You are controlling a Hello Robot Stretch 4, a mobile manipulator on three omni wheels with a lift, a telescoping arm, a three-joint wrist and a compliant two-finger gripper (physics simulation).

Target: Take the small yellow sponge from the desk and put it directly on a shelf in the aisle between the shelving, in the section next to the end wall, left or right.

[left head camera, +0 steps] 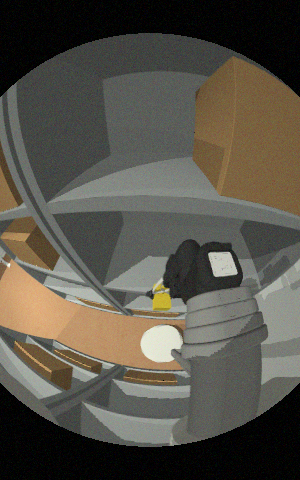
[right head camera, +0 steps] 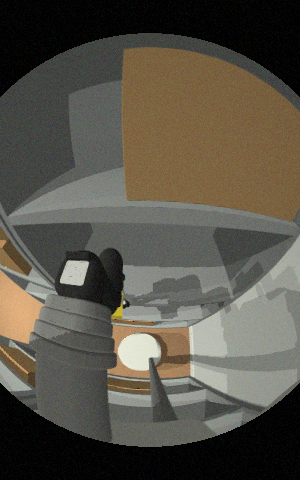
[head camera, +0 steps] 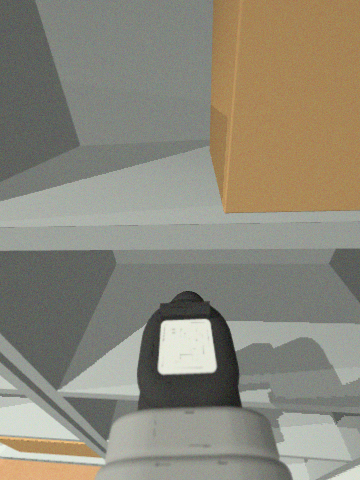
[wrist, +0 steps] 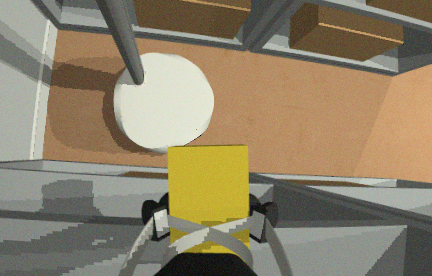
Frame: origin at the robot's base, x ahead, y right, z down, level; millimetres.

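Where they show: gripper, fingertip midpoint: (left head camera: pixel 159 296) (wrist: pixel 209 208); robot's base, origin of the base link: (left head camera: pixel 160 342) (right head camera: pixel 140 350) (wrist: pixel 164 107).
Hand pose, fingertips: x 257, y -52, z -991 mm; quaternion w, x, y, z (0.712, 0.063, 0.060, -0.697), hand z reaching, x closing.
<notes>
Each offset is from my fingertips to the top centre of the thing. Level surfaces: height alone.
The yellow sponge @(dx -9, dy +4, dz -54 mm) (wrist: pixel 208 180) (left head camera: pixel 161 300) (right head camera: pixel 118 311) is a flat block held between the two fingertips of my gripper (wrist: pixel 209 208). The gripper is shut on it. In the head camera view the dark wrist hides both. A grey shelf @(dz +28 mm) (head camera: pixel 115 360) (right head camera: pixel 145 280) lies below the thick upper shelf board (head camera: pixel 100 237) (left head camera: pixel 150 202) (right head camera: pixel 165 216). In the wrist view the sponge overlaps the shelving's front edge. I cannot tell its exact height over the shelf. The end wall (right head camera: pixel 250 345) (wrist: pixel 17 100) is beside this section. The desk does not show.
A large cardboard box @(dx +168, dy +331, dz -699 mm) (head camera: pixel 295 110) (left head camera: pixel 260 135) (right head camera: pixel 200 125) stands on the upper shelf. My round white base (wrist: pixel 165 105) (left head camera: pixel 161 343) (right head camera: pixel 139 352) is on the brown aisle floor @(dz +1019 mm) (wrist: pixel 300 110). Opposite shelving holds cardboard boxes @(dx -693, dy -793, dz +673 mm) (wrist: pixel 345 37). A shelving upright (head camera: pixel 55 395) stands at the left.
</notes>
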